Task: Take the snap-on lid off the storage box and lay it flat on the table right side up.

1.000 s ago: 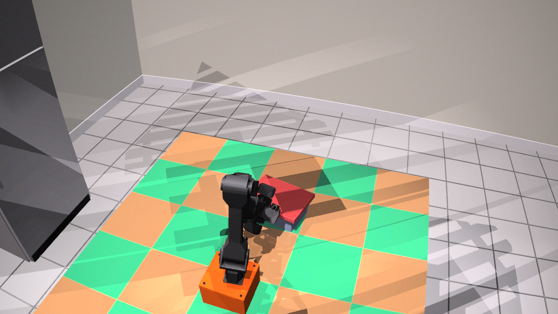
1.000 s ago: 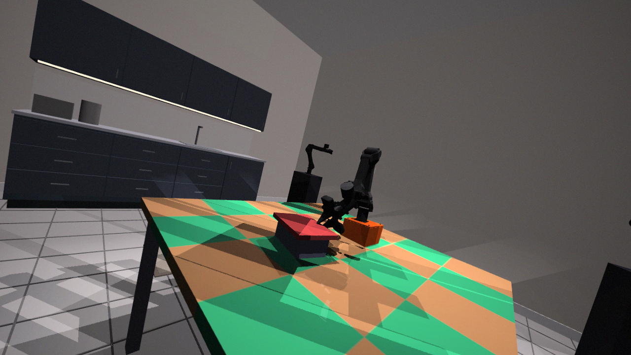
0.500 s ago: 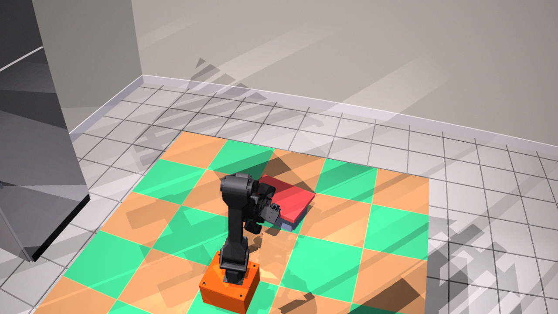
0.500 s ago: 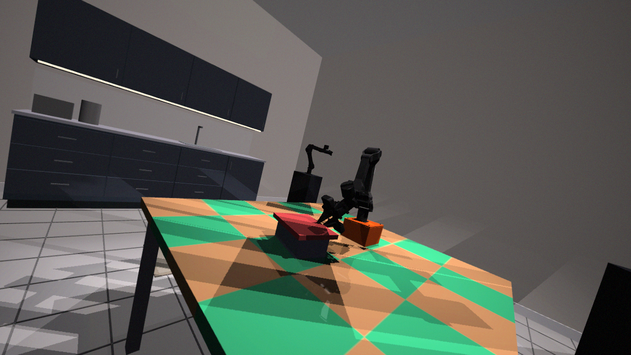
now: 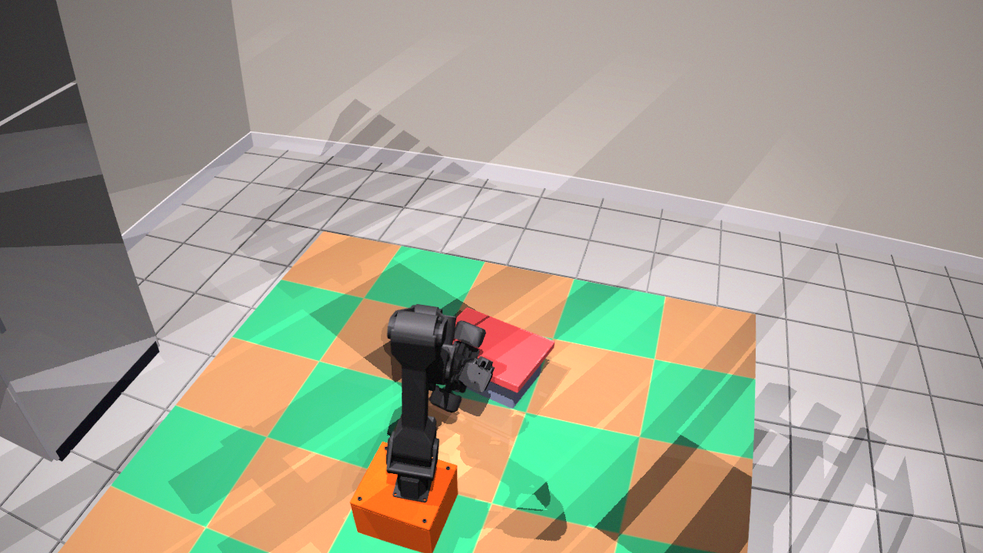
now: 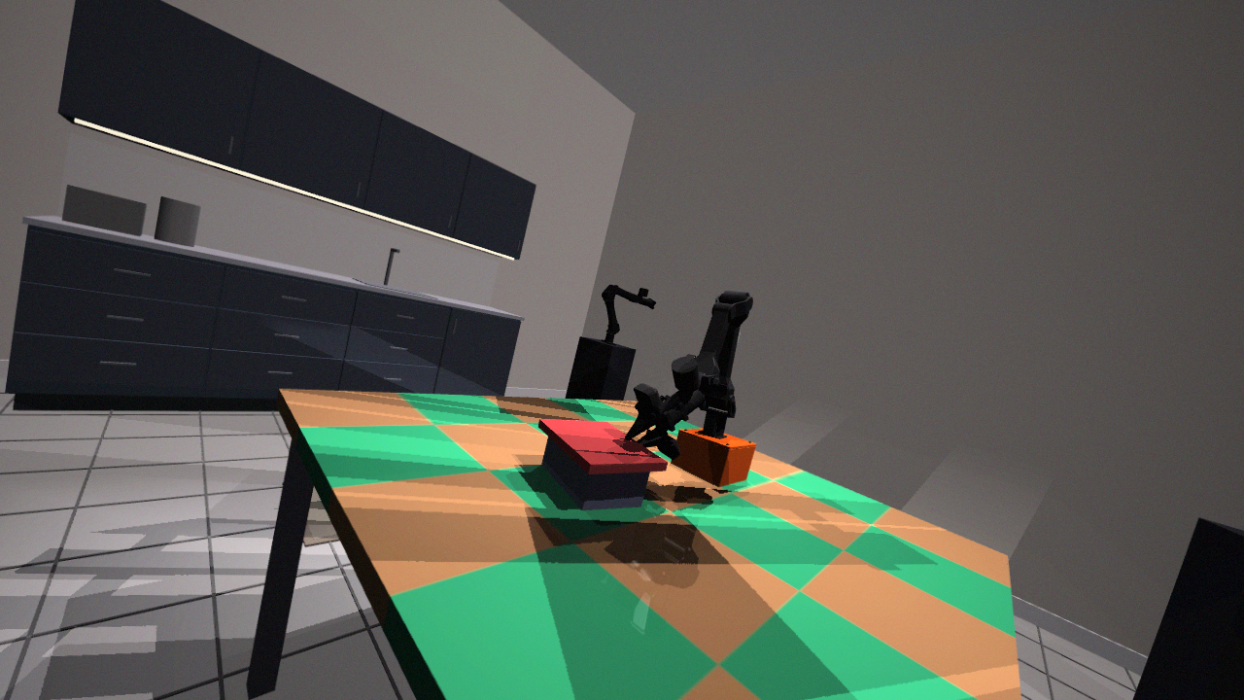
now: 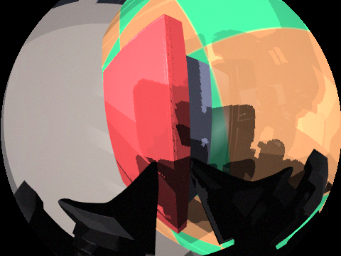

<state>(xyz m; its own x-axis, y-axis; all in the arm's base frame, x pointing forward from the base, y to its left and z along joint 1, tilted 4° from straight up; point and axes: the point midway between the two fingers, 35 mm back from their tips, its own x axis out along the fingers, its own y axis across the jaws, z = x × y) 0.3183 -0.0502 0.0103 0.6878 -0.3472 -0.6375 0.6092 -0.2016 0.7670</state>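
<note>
Right now my gripper tip is 7 cm short of the red lid and 3 cm to the left of it. Round my gripper tip: storage box: 7 cm ahead, 4 cm below, 3 cm to the right.
</note>
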